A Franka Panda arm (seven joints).
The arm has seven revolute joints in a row. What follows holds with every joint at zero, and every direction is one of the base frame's. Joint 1 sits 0.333 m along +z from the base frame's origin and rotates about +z. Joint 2 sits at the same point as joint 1 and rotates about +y. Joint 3 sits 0.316 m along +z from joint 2 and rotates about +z. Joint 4 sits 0.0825 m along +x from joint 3 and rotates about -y. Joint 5 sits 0.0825 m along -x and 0.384 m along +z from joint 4 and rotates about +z. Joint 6 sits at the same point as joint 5 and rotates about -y. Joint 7 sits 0.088 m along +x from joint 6 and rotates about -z. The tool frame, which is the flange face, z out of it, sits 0.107 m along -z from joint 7; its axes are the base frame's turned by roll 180, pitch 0 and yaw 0 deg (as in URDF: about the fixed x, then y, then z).
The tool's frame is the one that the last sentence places.
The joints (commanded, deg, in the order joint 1, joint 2, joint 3, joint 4, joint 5, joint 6, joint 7), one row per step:
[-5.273, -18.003, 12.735, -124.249, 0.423, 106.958, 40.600]
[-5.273, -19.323, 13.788, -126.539, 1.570, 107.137, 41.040]
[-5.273, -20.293, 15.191, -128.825, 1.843, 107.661, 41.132]
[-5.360, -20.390, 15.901, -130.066, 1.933, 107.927, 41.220]
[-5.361, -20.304, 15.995, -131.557, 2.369, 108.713, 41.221]
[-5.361, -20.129, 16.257, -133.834, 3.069, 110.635, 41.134]
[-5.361, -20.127, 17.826, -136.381, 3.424, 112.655, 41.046]
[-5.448, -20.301, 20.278, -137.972, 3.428, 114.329, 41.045]
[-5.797, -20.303, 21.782, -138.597, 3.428, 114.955, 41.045]
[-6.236, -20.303, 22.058, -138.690, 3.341, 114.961, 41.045]
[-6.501, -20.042, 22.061, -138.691, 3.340, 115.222, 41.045]
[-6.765, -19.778, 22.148, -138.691, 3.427, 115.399, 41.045]
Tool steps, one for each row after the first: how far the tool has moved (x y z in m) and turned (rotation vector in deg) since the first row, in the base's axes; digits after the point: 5 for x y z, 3 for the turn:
[-0.01068, 0.00881, -0.00934, 0.366, 0.894, 0.062]
[-0.02020, 0.01876, -0.02119, -0.208, 1.736, 1.033]
[-0.02414, 0.02260, -0.03086, -0.538, 2.626, 1.391]
[-0.02688, 0.02227, -0.04265, -0.273, 3.454, 1.235]
[-0.03032, 0.02284, -0.05992, 0.210, 4.057, 1.191]
[-0.03745, 0.03232, -0.07883, -0.188, 4.663, 2.428]
[-0.04427, 0.04805, -0.09007, -1.161, 4.488, 4.525]
[-0.04750, 0.05567, -0.09557, -1.736, 4.540, 5.533]
[-0.04740, 0.05426, -0.09656, -1.918, 4.631, 5.378]
[-0.04594, 0.05247, -0.09802, -1.823, 4.638, 5.140]
[-0.04482, 0.05134, -0.09969, -1.696, 4.742, 4.935]

